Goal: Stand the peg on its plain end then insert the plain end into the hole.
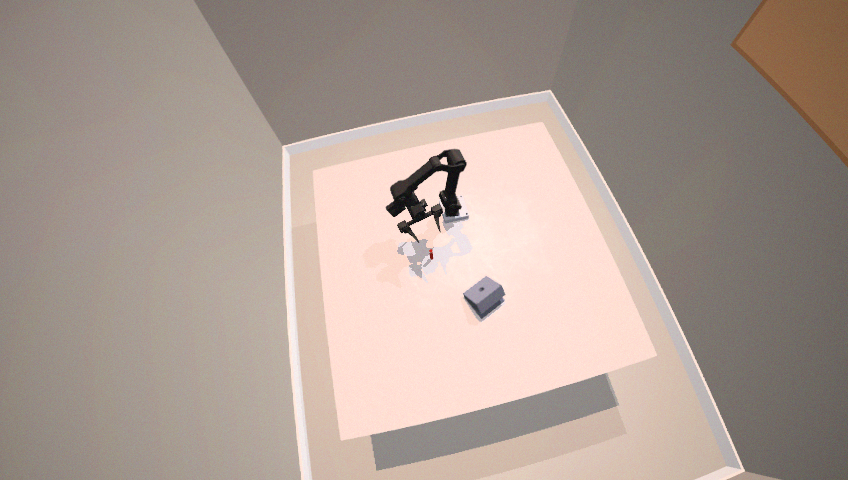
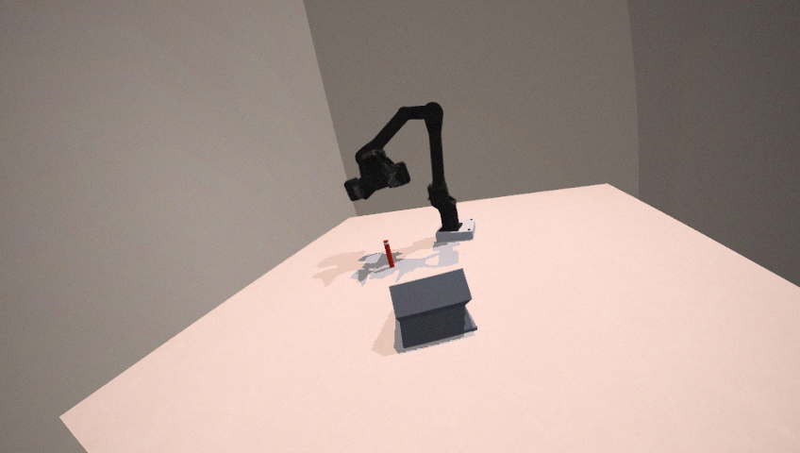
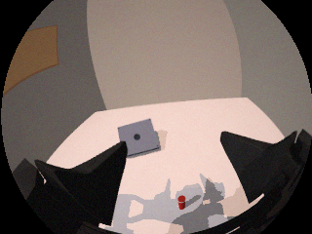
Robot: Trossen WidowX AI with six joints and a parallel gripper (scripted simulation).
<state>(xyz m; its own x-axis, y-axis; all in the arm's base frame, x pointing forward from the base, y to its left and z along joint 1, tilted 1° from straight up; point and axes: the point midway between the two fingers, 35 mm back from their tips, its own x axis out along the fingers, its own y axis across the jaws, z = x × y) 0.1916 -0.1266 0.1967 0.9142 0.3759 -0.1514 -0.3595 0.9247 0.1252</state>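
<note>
Now: the red peg 10 mm behind my gripper tip and 160 mm below it. Round my gripper tip: grey sloped panel: 190 mm ahead, 200 mm to the left, 180 mm below.
</note>
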